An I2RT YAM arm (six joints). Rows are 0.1 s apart.
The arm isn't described. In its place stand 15 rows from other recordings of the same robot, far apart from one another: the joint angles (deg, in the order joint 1, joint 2, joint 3, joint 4, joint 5, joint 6), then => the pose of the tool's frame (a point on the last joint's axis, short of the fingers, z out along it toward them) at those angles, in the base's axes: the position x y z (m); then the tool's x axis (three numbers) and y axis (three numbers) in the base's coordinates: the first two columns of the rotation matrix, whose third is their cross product.
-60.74 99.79 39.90 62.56 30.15 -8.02 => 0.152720, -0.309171, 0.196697, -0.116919, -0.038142, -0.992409, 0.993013, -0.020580, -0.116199
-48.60 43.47 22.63 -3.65 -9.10 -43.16 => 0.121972, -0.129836, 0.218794, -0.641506, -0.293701, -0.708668, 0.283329, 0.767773, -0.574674
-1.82 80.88 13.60 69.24 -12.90 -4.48 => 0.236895, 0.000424, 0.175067, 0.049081, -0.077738, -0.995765, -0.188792, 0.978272, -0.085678
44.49 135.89 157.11 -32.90 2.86 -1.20 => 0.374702, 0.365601, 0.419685, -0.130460, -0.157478, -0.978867, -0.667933, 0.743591, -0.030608
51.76 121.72 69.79 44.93 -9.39 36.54 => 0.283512, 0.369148, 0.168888, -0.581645, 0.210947, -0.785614, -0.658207, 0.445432, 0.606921
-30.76 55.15 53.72 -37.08 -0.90 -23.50 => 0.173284, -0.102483, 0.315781, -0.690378, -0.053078, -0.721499, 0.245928, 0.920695, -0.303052
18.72 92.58 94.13 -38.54 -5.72 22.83 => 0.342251, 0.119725, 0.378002, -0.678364, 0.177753, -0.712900, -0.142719, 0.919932, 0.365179
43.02 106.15 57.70 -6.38 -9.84 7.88 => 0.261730, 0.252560, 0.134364, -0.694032, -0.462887, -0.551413, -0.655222, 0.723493, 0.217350
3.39 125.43 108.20 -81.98 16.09 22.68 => 0.407372, 0.014248, 0.206541, -0.948165, 0.314964, 0.042191, 0.286668, 0.905064, -0.314133
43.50 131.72 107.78 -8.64 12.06 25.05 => 0.393666, 0.363322, 0.207381, -0.584807, 0.015867, -0.811017, -0.328766, 0.909374, 0.254857
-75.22 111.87 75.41 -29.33 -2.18 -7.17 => 0.102326, -0.382530, 0.161228, -0.350952, 0.841275, -0.411206, 0.925668, 0.377965, -0.016762
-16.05 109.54 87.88 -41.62 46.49 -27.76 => 0.379613, -0.136077, 0.239642, -0.994225, -0.047651, -0.096152, 0.045943, 0.620735, -0.782673
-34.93 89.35 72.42 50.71 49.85 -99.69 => 0.270912, -0.222392, 0.417446, -0.954086, -0.108929, -0.279023, 0.299526, -0.341563, -0.890853
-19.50 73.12 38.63 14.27 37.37 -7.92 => 0.252241, -0.112245, 0.241492, -0.433225, 0.037243, -0.900516, 0.749629, 0.569592, -0.337079
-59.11 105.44 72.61 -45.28 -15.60 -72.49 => 0.188413, -0.296292, 0.179599, -0.912268, -0.264256, -0.312947, -0.238973, 0.963914, -0.117312
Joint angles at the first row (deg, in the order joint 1, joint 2, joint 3, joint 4, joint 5, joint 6):
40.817 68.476 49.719 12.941 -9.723 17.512
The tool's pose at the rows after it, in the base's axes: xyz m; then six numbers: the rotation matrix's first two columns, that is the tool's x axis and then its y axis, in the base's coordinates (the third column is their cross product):
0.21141, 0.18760, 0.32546, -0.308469, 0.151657, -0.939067, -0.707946, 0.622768, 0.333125
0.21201, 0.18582, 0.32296, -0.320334, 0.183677, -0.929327, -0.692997, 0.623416, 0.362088
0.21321, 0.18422, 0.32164, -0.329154, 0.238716, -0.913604, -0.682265, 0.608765, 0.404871
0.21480, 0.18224, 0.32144, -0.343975, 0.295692, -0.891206, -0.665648, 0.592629, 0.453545
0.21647, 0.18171, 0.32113, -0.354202, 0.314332, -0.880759, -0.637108, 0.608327, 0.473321
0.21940, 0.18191, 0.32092, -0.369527, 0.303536, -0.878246, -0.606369, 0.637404, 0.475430
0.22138, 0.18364, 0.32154, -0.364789, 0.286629, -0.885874, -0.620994, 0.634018, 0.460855
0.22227, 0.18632, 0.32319, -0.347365, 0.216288, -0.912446, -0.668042, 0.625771, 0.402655
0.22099, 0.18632, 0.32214, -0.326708, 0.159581, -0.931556, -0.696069, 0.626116, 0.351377
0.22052, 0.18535, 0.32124, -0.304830, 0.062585, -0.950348, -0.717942, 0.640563, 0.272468
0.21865, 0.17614, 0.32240, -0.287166, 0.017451, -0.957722, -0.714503, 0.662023, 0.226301
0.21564, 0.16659, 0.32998, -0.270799, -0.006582, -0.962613, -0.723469, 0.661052, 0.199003
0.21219, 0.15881, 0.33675, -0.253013, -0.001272, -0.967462, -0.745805, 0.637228, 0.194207
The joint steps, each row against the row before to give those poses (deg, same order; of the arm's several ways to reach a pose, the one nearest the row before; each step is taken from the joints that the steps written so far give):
-0.488 -0.070 -0.563 1.372 -0.295 1.159
-0.301 -0.116 -0.955 1.565 0.430 1.913
-0.405 0.066 -1.145 3.243 0.007 2.954
-0.493 0.081 -0.771 2.623 0.185 3.367
-0.093 0.180 0.246 -0.538 1.642 1.230
-0.157 0.463 1.153 -2.779 1.476 -0.031
-0.092 0.632 0.587 -0.065 -0.917 -1.005
-0.029 0.550 1.232 -1.847 -2.733 -4.020
0.000 -0.194 0.164 -1.583 -1.311 -3.482
-0.186 -0.161 1.140 -4.674 -0.775 -5.454
-1.236 -1.705 -0.107 -3.221 -0.038 -3.057
-1.409 -1.988 0.717 -3.138 -1.537 -1.996
-1.302 -1.784 0.023 -0.647 -2.911 -0.530

